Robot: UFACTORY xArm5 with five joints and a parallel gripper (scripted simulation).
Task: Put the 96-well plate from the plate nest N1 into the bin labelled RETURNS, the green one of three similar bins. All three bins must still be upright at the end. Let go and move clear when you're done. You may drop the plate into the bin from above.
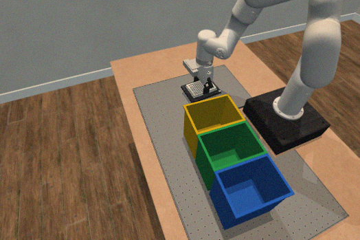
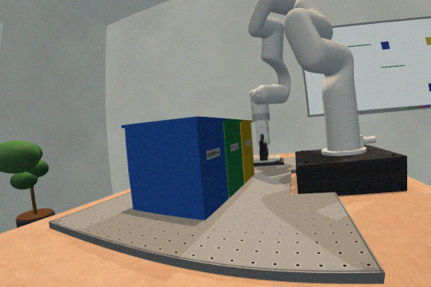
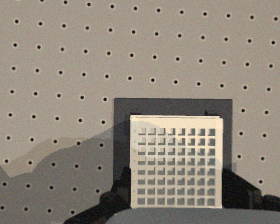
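The white 96-well plate lies 10 mm below my hand. From my hand the other things lie so: nest frame 20 mm below; then yellow bin 140 mm ahead, 250 mm to the left, 60 mm above; then green bin 170 mm ahead, 370 mm to the left, 60 mm above.
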